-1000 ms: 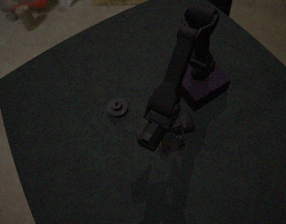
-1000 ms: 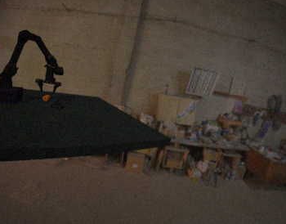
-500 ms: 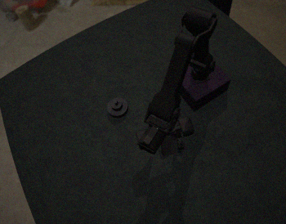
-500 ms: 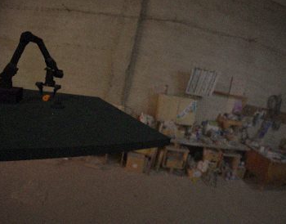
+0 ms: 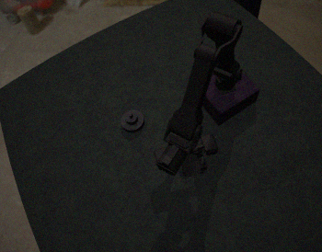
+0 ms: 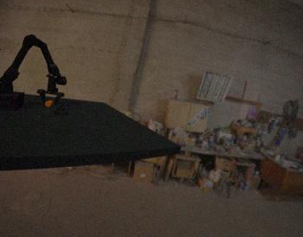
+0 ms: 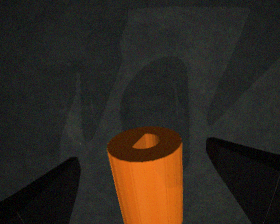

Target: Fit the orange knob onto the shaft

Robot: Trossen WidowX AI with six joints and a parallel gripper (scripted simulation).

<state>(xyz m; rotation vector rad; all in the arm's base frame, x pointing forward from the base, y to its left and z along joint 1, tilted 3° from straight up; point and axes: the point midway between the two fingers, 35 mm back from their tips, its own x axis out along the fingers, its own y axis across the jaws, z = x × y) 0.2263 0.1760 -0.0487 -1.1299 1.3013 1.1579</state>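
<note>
My gripper tip is now 2 cm to the left of the orange knob and 1 cm below it. Also, from my gripper tip: dark shaft: 21 cm to the right, 12 cm ahead, 2 cm above.
</note>
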